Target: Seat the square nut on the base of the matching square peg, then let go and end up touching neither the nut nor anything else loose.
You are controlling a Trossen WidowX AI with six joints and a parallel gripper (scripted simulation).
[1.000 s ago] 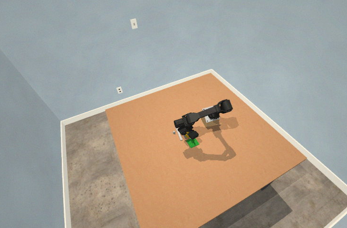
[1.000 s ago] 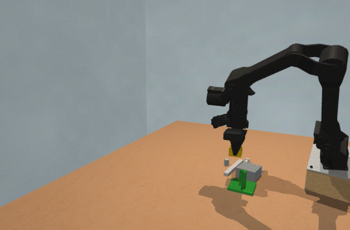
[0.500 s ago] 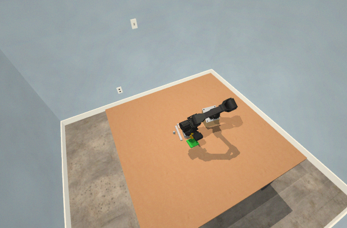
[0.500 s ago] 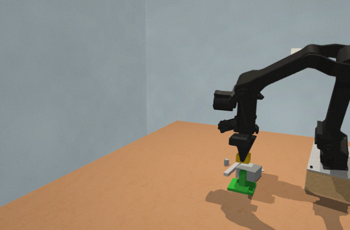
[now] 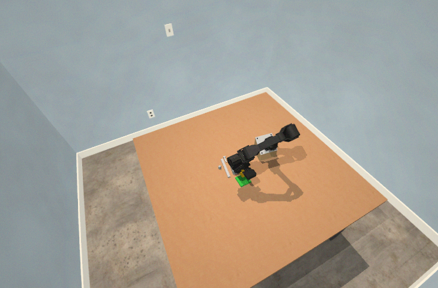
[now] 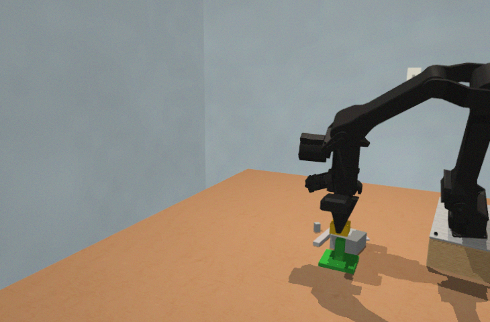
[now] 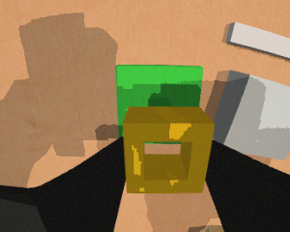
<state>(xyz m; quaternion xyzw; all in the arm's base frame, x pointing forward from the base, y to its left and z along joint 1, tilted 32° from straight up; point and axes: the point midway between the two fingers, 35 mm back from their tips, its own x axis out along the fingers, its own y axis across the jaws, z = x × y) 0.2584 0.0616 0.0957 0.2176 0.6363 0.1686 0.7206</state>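
The grey block lies 100 mm to the right of my hand, 100 mm below it and 10 mm behind it. From my hand the other things lie so: small grey cube: 170 mm to the right, 110 mm below, 90 mm ahead; grey bar: 150 mm to the right, 110 mm below, 50 mm ahead.
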